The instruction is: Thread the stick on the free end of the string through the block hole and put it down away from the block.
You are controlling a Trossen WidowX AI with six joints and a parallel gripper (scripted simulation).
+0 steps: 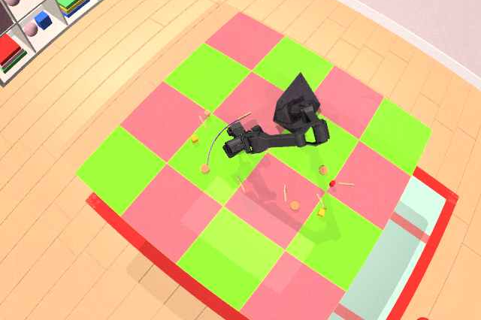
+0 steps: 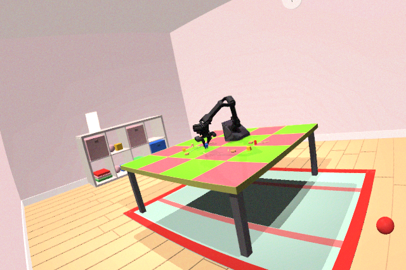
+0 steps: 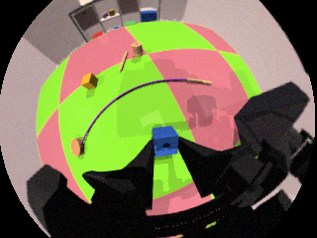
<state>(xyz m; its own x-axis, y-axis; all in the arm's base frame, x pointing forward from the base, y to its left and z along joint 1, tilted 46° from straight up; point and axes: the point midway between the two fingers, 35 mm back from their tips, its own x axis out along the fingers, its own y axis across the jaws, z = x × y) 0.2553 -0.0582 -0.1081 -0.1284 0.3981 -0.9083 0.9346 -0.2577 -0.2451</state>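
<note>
Now: the blue block right at my gripper tip. From my gripper tip the other things lie so: round wooden button (180 mm ahead, 60 mm to the right, 20 mm below); red bead (80 mm behind, 450 mm to the left, 10 mm below); wooden block (40 mm behind, 220 mm to the right, 10 mm below).
</note>
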